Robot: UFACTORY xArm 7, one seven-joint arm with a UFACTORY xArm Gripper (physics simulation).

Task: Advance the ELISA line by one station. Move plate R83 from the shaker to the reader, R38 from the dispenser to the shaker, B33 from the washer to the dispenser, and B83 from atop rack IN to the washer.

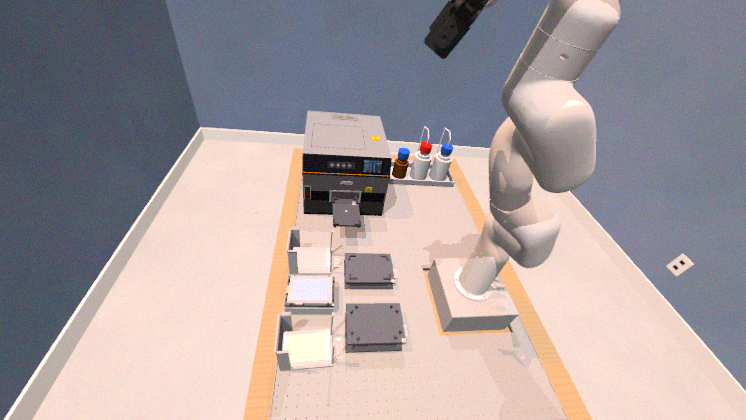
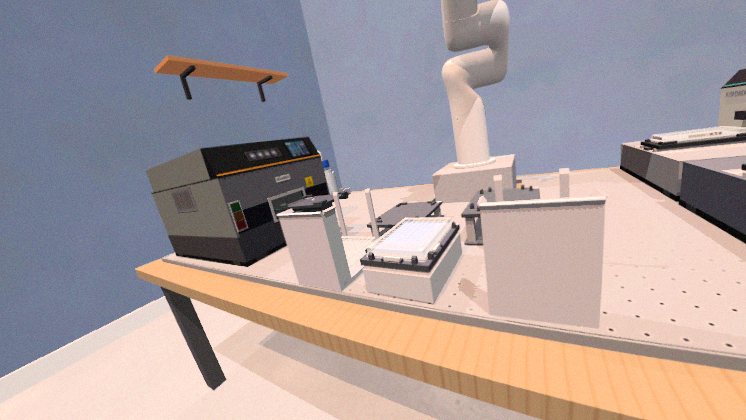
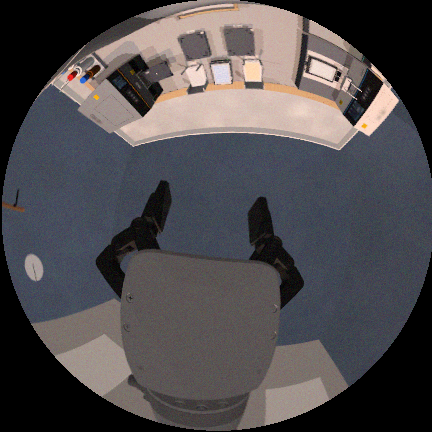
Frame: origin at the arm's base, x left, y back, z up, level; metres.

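Where they show: gripper, between the fingertips: (image 1: pixel 435 43) (image 3: pixel 212 196); arm's base, origin of its link: (image 1: pixel 472 284) (image 2: pixel 474 164).
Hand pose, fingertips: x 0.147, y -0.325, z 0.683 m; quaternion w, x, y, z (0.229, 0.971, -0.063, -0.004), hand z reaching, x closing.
Observation:
Things, the pixels of their centre, and the offset from my fingertips. "*": a spot on its surface instead.
- pale blue plate, middle of its body: (image 2: pixel 412 235) (image 1: pixel 310 289) (image 3: pixel 221 73) dx -0.053, dy -0.179, dz -0.708 m
- yellowish plate, middle of its body: (image 1: pixel 306 346) (image 3: pixel 252 71) dx +0.100, dy -0.151, dz -0.742 m
- far rack, a spot on its surface: (image 2: pixel 313 250) * dx -0.168, dy -0.278, dz -0.703 m
- empty carrier, middle of its body: (image 2: pixel 313 201) (image 1: pixel 346 212) (image 3: pixel 156 72) dx -0.371, dy -0.125, dz -0.670 m
- boxy machine, middle of its body: (image 2: pixel 244 196) (image 1: pixel 344 161) (image 3: pixel 117 95) dx -0.651, dy -0.183, dz -0.635 m
My gripper (image 1: pixel 436 46) (image 3: pixel 212 196) is open and empty, raised high above the bench, away from every plate. A pale blue plate (image 1: pixel 310 289) (image 2: pixel 409 238) (image 3: pixel 221 73) sits on a low nest between two racks. A yellowish plate (image 1: pixel 306 348) (image 3: pixel 252 69) lies in the near rack (image 1: pixel 283 341) (image 2: pixel 542 260). White plates (image 1: pixel 313 259) lie in the far rack (image 1: pixel 293 247) (image 2: pixel 313 250). Another white plate (image 2: pixel 694 134) (image 3: pixel 322 68) rests on a grey device at the other end. The boxy machine beside the bottles has an empty carrier (image 1: pixel 346 212) (image 3: pixel 157 72) extended. Plate labels are unreadable.
Two dark flat stands (image 1: pixel 368 267) (image 1: pixel 373 323) are between the racks and the arm's base block (image 1: pixel 477 315). Bottles (image 1: pixel 420 165) stand beside the boxy machine (image 1: pixel 345 135) (image 2: pixel 193 208). A second machine (image 3: pixel 370 102) is at the opposite end. A wall shelf (image 2: pixel 224 71) hangs left.

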